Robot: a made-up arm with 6 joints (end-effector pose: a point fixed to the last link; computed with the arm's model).
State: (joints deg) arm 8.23 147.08 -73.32 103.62 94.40 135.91
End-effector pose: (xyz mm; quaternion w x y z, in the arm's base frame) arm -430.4 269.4 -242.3 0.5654 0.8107 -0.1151 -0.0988
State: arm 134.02 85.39 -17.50 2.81 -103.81 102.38
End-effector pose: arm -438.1 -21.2 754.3 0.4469 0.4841 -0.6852 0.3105
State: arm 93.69 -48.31 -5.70 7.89 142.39 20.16
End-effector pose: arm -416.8 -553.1 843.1 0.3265 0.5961 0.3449 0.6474
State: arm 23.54 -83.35 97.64 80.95 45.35 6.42
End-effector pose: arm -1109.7 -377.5 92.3 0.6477 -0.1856 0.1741 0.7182
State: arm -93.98 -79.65 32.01 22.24 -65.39 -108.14
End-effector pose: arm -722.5 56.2 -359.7 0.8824 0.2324 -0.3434 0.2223
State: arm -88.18 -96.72 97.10 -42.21 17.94 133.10
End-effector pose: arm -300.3 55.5 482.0 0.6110 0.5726 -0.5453 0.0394
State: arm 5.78 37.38 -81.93 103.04 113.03 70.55
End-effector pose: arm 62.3 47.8 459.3 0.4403 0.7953 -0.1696 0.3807
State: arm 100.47 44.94 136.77 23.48 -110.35 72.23
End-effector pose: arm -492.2 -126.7 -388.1 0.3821 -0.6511 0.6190 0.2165
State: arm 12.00 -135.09 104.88 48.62 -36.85 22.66
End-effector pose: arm -363.1 -324.7 -506.3 0.2761 -0.4525 -0.5188 0.6707
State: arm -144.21 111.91 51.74 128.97 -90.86 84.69
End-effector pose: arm 195.0 -240.3 284.5 0.5530 -0.6513 -0.2888 -0.4320
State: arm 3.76 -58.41 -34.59 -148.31 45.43 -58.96
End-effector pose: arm -396.8 -261.8 92.7 0.1083 0.5667 -0.0012 0.8168
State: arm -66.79 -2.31 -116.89 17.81 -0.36 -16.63
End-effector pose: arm 762.5 160.6 440.9 0.3864 -0.1168 -0.6060 -0.6855
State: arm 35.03 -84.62 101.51 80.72 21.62 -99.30
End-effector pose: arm -943.5 -32.5 -33.6 0.9955 0.0202 -0.0343 -0.0858
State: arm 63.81 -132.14 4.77 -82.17 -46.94 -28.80
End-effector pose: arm -120.3 -391.7 469.8 0.0528 -0.3221 -0.5130 -0.7939
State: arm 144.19 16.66 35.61 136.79 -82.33 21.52
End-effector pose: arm 78.7 -329.6 -466.4 0.4562 -0.7284 -0.4580 0.2272
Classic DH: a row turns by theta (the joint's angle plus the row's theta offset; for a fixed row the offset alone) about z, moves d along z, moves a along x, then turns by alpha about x. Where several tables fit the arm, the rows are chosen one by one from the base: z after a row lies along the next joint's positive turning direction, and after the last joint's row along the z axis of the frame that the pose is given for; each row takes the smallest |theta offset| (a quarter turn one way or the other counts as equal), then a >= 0, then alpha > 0; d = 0 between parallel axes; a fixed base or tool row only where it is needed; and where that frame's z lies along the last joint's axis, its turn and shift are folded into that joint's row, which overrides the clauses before.
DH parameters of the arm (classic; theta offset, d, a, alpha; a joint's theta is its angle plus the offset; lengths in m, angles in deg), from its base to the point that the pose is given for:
base (fixed): 90 0.127 0 90
joint 1: 90 -0.364 0.029 90
joint 2: 90 -0.014 0.28 90
joint 3: 90 0.149 0.205 90
joint 4: -90 -0.135 0.063 -90
joint 5: 90 0.411 0.049 -90
joint 6: -69.56 0 0.2262 0
tool (fixed): -110.44 -0.091 0 0

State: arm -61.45 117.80 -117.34 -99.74 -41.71 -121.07
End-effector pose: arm -723.3 -231.2 139.2 0.3137 0.8942 0.0182 -0.3190
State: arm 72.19 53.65 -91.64 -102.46 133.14 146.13
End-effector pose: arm -99.3 434.5 104.2 0.1936 0.5706 0.6437 -0.4718
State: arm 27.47 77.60 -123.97 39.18 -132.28 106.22
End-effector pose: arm -35.0 -69.2 -566.6 0.3104 -0.8296 0.3263 0.3300
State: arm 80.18 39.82 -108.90 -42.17 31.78 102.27
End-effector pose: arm 209.2 550.8 253.8 0.3990 0.6857 0.5876 0.1591
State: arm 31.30 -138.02 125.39 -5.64 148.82 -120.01
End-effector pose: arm -394.7 -527.5 -186.3 0.3152 0.3531 0.2207 0.8528
